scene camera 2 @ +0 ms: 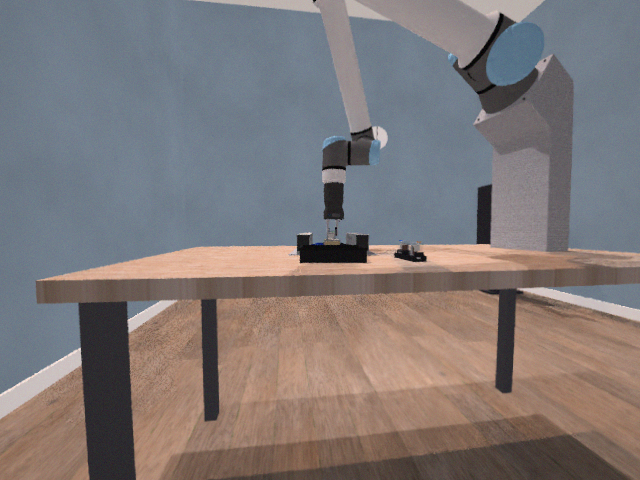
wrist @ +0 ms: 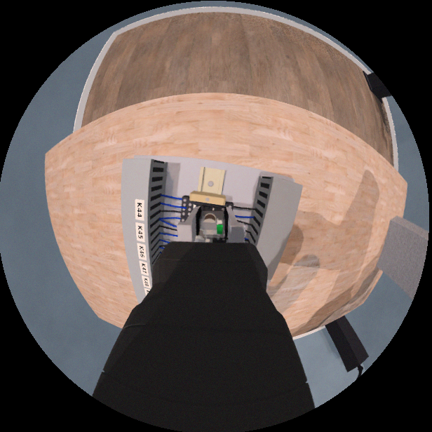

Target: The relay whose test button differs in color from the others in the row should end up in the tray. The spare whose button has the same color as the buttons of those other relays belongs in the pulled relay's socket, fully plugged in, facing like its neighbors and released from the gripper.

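Frame: origin at the arm's base, x ahead, y left, z up, level; centimetres.
Seen in the pictures: arm's base, origin of its link: [scene camera 2: 509,92].
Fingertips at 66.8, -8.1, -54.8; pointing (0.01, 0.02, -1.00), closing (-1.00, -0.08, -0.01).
Offsets run from my fingertips to a thing's top centre, as dx, dy, dz. "spot": to the spot under its first point.
My gripper [scene camera 2: 332,232] [wrist: 212,215] points down, low over the relay row, and is shut on a relay [wrist: 206,231] with a clear housing and a green test button [wrist: 219,228]. The relay is upright between the fingers, at the end of the row by the yellowish end block [wrist: 207,198]. Black socket terminals [wrist: 185,204] show beside it; whether it is fully seated I cannot tell. The gripper body hides the other relays in the wrist view. In the scene view, spare relays @[-16.9, +39.1, -0.3] [scene camera 2: 415,248] stand in a black holder @[-16.6, +35.9, -2.9] [scene camera 2: 411,256] right of the panel. The tray is not clearly identifiable.
Grey wiring ducts @[-7.5, +9.6, +1.1] [scene camera 2: 357,239] [wrist: 285,220] flank the row closely on both sides, the left one labelled K44 onward. Blue and black wires run to the sockets. A low black box front @[spot: +4.3, +41.3, -3.0] [scene camera 2: 333,253] stands at the near end of the panel. The robot pedestal [scene camera 2: 522,201] is at the right.
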